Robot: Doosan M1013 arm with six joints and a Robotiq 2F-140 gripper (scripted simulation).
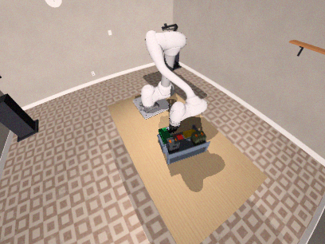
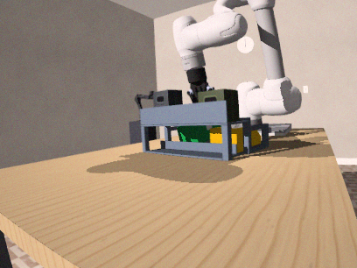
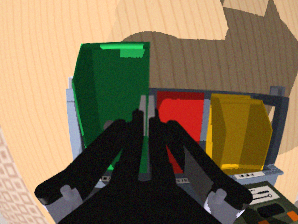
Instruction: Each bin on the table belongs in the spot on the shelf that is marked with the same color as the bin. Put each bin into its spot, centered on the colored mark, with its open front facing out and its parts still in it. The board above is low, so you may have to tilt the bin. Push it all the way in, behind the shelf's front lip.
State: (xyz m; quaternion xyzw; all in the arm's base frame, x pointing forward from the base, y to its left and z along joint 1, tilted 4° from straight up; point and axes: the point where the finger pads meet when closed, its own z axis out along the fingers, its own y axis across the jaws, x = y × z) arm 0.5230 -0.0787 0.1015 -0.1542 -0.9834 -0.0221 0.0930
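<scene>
Right now the green bin is 30 mm behind my hand, 40 mm to the right of it and 40 mm below it. The rest, counted from my hand: dark box: 140 mm ahead, 100 mm to the right, 60 mm above; then yellow bin: 120 mm ahead, 150 mm to the left, 60 mm below.
</scene>
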